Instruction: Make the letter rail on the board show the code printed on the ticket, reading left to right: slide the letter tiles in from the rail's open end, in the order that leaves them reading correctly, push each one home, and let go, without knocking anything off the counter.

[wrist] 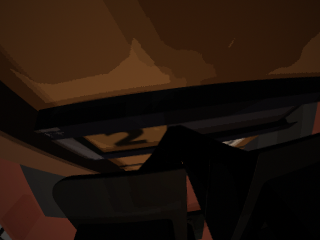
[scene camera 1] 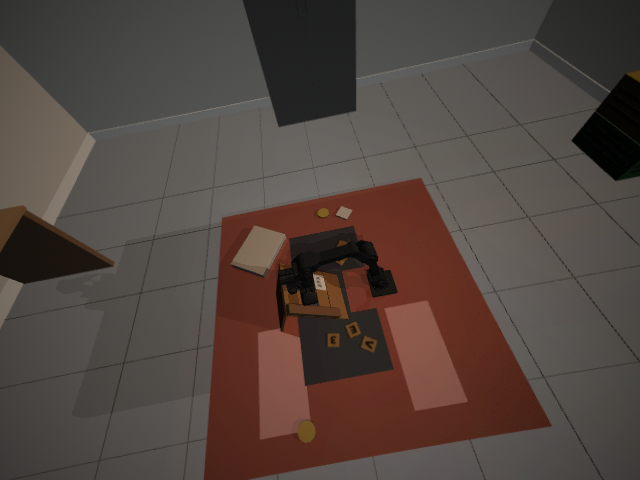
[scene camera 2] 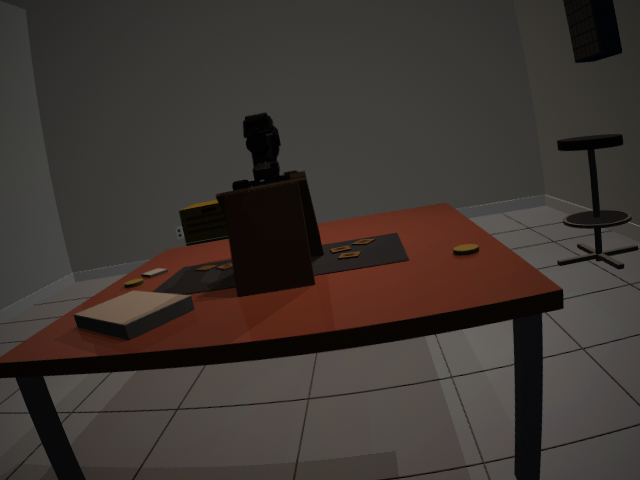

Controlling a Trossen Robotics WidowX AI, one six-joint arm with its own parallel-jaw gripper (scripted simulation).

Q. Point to a book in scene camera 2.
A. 127, 316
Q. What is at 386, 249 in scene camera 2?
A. A dark mat.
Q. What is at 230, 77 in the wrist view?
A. A wooden board.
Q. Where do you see a wooden board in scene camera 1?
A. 331, 305
